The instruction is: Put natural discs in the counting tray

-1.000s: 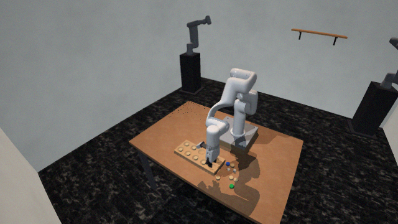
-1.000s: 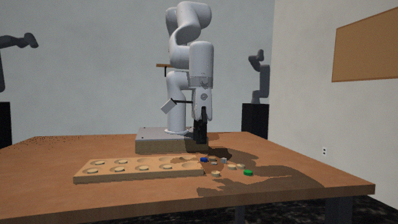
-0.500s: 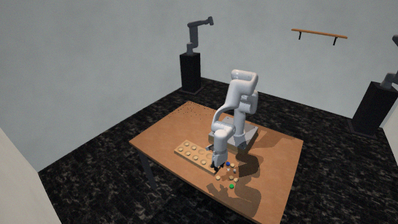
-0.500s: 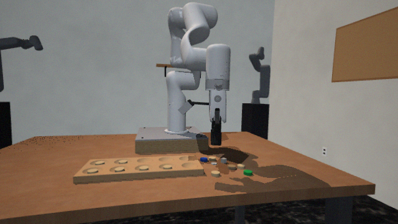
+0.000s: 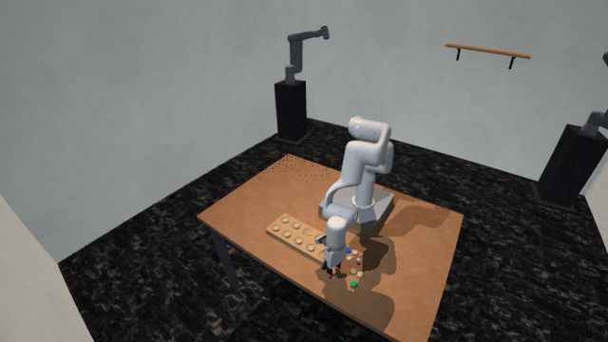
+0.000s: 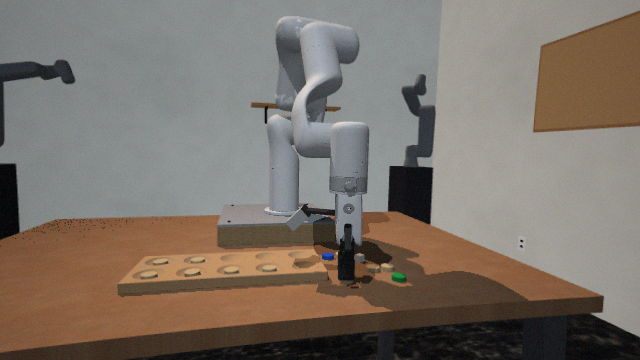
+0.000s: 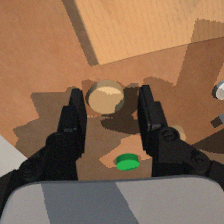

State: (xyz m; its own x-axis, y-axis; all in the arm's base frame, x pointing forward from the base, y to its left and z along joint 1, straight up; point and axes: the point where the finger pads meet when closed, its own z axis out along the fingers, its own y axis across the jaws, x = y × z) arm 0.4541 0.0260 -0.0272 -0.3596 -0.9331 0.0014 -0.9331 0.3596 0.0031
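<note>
Now: the blue disc 14 cm behind my hand, 1 cm to the left of it and 3 cm below it. The rest, counted from my hand: green disc: 2 cm ahead, 11 cm to the left, 3 cm below; small white disc: 10 cm behind, 4 cm to the left, 3 cm below; cube: 10 cm behind, 8 cm to the left, 2 cm below.
</note>
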